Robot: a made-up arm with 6 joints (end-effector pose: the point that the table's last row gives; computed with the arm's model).
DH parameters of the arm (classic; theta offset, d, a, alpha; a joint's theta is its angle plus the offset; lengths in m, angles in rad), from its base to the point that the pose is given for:
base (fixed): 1.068 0 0.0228 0
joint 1: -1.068 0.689 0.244 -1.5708
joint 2: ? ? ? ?
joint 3: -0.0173 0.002 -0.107 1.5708
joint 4: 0 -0.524 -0.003 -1.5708
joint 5: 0 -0.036 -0.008 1.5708
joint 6: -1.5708 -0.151 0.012 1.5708
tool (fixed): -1.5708 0.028 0 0
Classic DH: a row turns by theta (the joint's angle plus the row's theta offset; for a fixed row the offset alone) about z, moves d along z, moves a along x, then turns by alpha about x.
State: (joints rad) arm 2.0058 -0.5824 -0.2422 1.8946 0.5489 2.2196
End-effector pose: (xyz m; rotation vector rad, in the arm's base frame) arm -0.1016 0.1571 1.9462 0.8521 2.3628 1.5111
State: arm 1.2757 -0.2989 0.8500 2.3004 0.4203 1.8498
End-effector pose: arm 0.0459 0.1306 2.4599 1.8609 1.0721 1.8474
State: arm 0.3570 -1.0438 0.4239 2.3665 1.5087 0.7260
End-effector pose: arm -0.6788 -0.1721 1.7852 2.1480 1.3681 0.4500
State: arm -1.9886 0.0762 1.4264 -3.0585 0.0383 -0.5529
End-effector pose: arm -0.1859 -0.3317 2.5700 1.3631 -1.4422 1.2136
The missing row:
joint 2: 1.5535 0 -1.2122 3.1416
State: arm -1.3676 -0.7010 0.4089 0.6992 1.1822 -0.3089
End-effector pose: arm 0.0380 0.5281 2.1805 -1.8707 -1.1940 -0.4080
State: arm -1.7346 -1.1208 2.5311 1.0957 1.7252 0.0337
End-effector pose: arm 0.3554 1.1783 0.8559 0.9828 0.0428 -0.6541
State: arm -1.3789 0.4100 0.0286 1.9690 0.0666 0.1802
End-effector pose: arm 0.2878 -1.2985 1.5961 -1.5033 1.4592 -0.3687
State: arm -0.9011 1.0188 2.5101 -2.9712 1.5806 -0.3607
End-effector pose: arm 0.7928 -1.0719 1.8220 -2.3919 1.4462 -0.1444
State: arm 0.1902 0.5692 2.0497 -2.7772 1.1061 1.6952
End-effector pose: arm 0.9448 0.0896 2.3174 1.3601 -0.4236 0.1362
